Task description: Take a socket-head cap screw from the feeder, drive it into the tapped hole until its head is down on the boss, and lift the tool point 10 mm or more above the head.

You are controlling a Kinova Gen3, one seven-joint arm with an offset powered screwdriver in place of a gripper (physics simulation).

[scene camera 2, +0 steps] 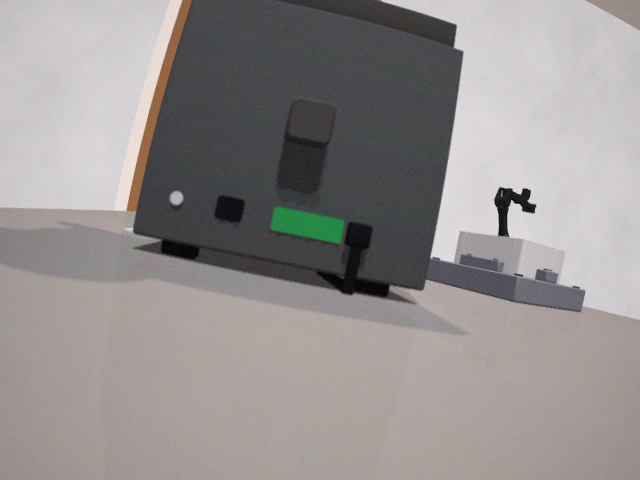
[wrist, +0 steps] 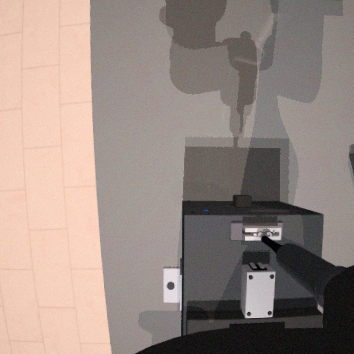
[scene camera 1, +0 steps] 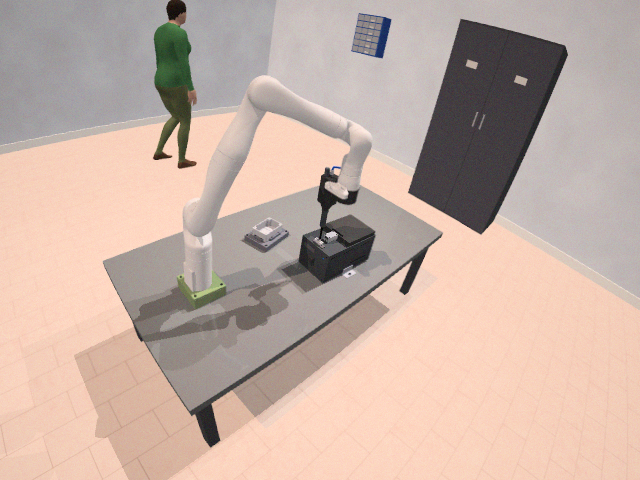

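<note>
The black box-shaped screw feeder [scene camera 1: 336, 262] [scene camera 2: 372, 155] [wrist: 212, 255] stands on the table. The tip of my dark screwdriver [scene camera 1: 322, 236] [wrist: 264, 238] is over the small bright pick-up plate [wrist: 248, 237] on the feeder's top, at or very near it. Small screw shapes show beside the tip in the wrist view. Whether the tip touches a screw or carries one is too small to tell. The pale open housing [scene camera 1: 265, 232] [scene camera 2: 485, 248] sits on a grey base [scene camera 1: 266, 246] [scene camera 2: 547, 297], apart from the tool. Its tapped hole cannot be made out.
A silver block [scene camera 1: 331, 236] [wrist: 258, 295] stands on the feeder near the tool. A small white plate with a dark hole [scene camera 1: 353, 272] [wrist: 170, 296] is beside the feeder. A person in green [scene camera 1: 173, 56] stands beyond the table. A dark cabinet [scene camera 1: 485, 124] is at the wall.
</note>
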